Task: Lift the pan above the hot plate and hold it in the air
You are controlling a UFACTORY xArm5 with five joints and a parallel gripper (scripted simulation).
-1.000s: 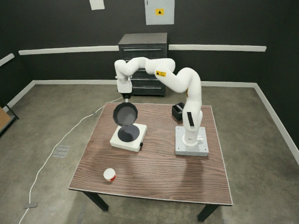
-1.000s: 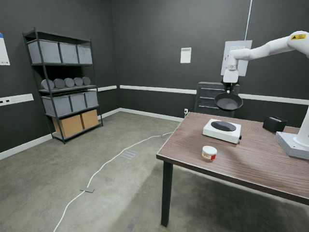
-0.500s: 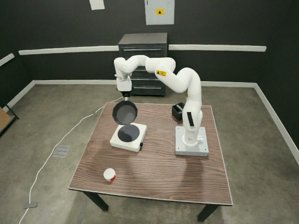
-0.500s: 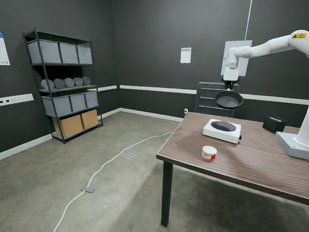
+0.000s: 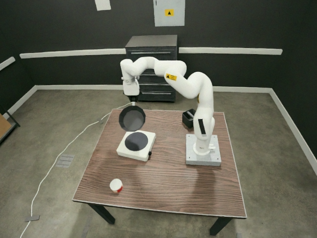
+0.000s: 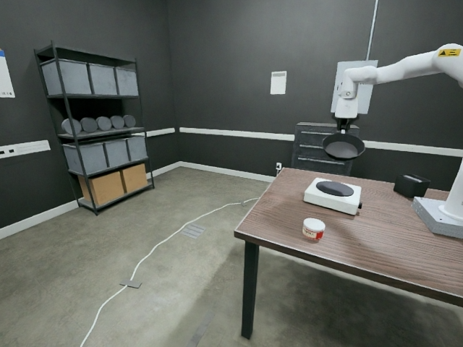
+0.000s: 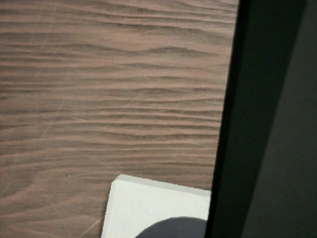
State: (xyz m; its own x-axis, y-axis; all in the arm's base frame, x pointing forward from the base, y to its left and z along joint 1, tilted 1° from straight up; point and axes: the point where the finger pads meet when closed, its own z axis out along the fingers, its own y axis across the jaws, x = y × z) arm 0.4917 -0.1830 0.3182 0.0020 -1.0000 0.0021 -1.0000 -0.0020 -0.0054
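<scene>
Now: hand 70 mm to the right of the black pan and 50 mm above it. From my hand the other things lie so: hot plate 20 mm behind, 150 mm to the left, 330 mm below.
</scene>
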